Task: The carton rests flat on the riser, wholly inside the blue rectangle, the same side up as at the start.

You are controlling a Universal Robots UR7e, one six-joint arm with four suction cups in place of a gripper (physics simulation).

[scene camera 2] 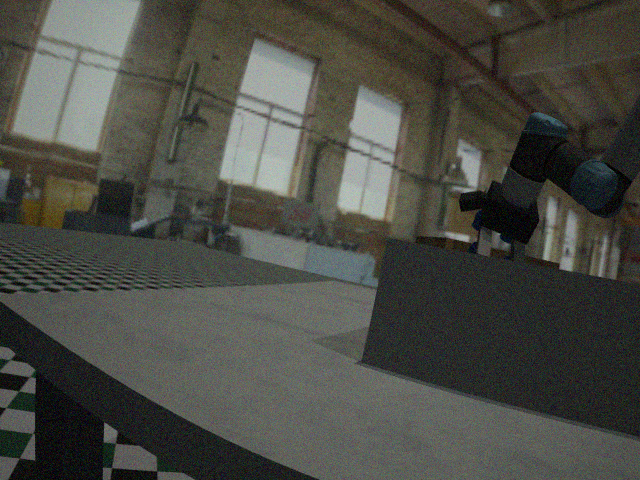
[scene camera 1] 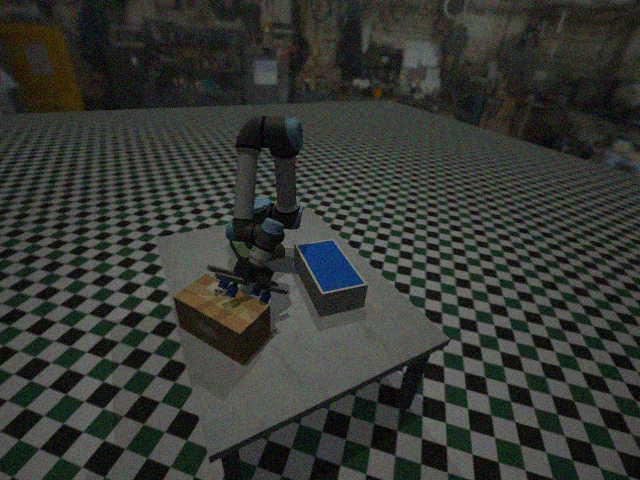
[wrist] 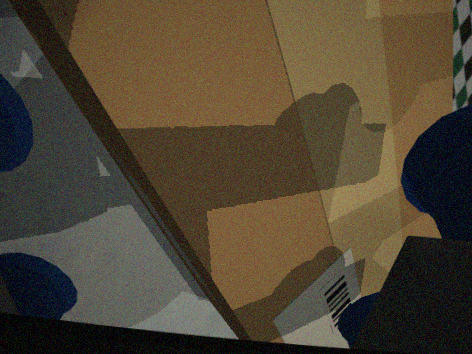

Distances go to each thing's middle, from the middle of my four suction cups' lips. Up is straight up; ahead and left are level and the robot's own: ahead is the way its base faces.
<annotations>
I see the brown carton point(scene camera 1: 238, 327) 10 mm behind my suction cup, 90 mm to the right of it and 90 mm below it.
</annotations>
